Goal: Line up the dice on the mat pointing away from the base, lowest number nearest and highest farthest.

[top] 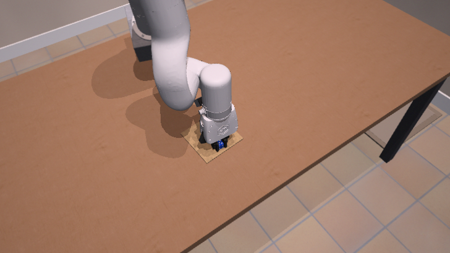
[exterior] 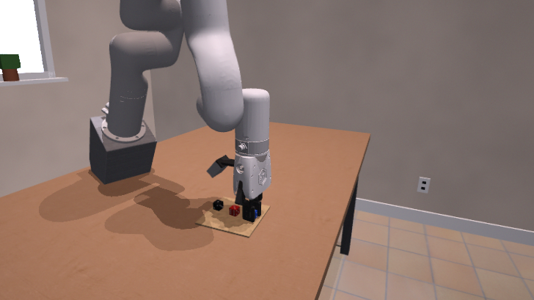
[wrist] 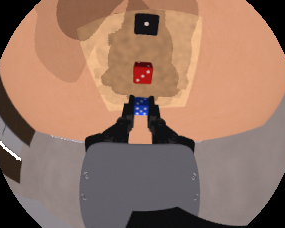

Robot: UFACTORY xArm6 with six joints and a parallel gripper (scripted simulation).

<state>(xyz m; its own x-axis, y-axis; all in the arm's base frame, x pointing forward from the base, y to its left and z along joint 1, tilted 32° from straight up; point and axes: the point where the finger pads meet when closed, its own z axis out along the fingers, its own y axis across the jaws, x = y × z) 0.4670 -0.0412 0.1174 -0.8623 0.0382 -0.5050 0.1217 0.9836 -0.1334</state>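
The blue die is 1 cm below my hand. From my hand the other things lie so: red die (5 cm behind, 1 cm to the left, 2 cm below); black die (10 cm behind, 1 cm to the left, 2 cm below); tan mat (5 cm behind, 1 cm to the left, 3 cm below).
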